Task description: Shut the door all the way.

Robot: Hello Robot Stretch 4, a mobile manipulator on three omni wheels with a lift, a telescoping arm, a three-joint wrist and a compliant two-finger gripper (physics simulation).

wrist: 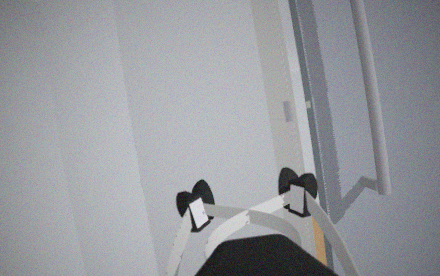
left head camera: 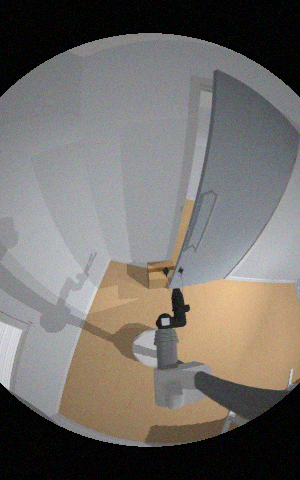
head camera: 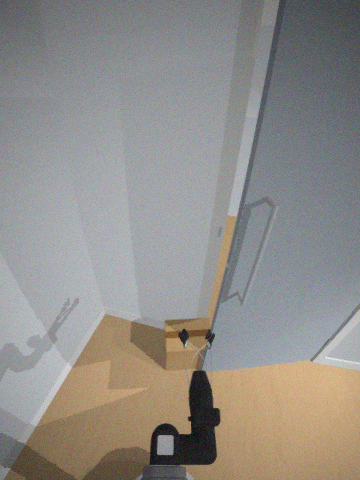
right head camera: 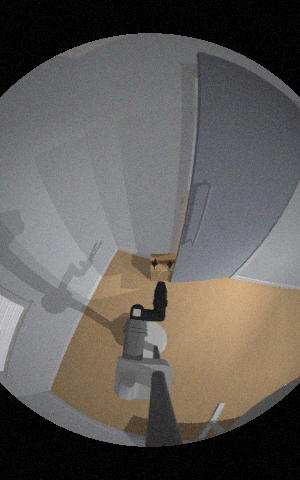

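Pixels of known places: gripper, fingertip midpoint: (wrist: 245,189) (left head camera: 172,266) (head camera: 196,329) (right head camera: 161,259); robot's base, link origin: (left head camera: 152,346) (right head camera: 146,338).
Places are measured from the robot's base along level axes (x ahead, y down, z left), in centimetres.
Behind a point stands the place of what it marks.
Observation:
The blue-grey door (head camera: 305,150) @[x 72.4, y -143.3, z -38.4 cm] (left head camera: 245,165) @[x 73.3, y -146.9, z -49.9 cm] (right head camera: 240,150) @[x 73.0, y -147.8, z -46.2 cm] (wrist: 410,150) @[x 72.5, y -86.2, z -40.0 cm] stands ajar at the right. A narrow gap with floor and pale wall showing separates its free edge from the door frame (head camera: 232,125) @[x 98.6, y -146.3, z -21.3 cm] (left head camera: 189,150) @[x 98.4, y -144.7, z -22.4 cm] (wrist: 272,65) @[x 98.6, y -110.3, z -21.6 cm]. A long bar handle (head camera: 260,252) @[x 64.9, y -110.4, z -30.3 cm] (left head camera: 208,220) @[x 64.9, y -110.8, z -30.4 cm] (right head camera: 202,215) @[x 65.0, y -109.5, z -30.4 cm] (wrist: 371,95) @[x 65.0, y -96.9, z -30.2 cm] is on its near face. My gripper (head camera: 197,338) (left head camera: 173,271) @[x 48.3, y -89.6, z -9.0 cm] (right head camera: 162,264) @[x 48.3, y -89.6, z -9.0 cm] (wrist: 245,189) @[x 48.3, y -89.6, z -9.0 cm] is open, with no object between the fingertips. It is left of the handle, near the door's free edge; the right fingertip overlaps the gap's lower part in the wrist view. Whether it touches the door, I cannot tell.
A cardboard box (head camera: 182,359) @[x 73.3, y -13.3, z -8.9 cm] (left head camera: 156,281) @[x 73.1, y -17.4, z -7.0 cm] (right head camera: 159,274) @[x 73.4, y -15.1, z -8.8 cm] stands on the floor against the wall, left of the door's lower free corner. Grey walls (head camera: 170,150) @[x 105.9, y -134.0, z 2.8 cm] are at the left and ahead. Wooden floor (head camera: 280,415) @[x 43.7, y 2.7, z -71.7 cm] lies in front of the door.

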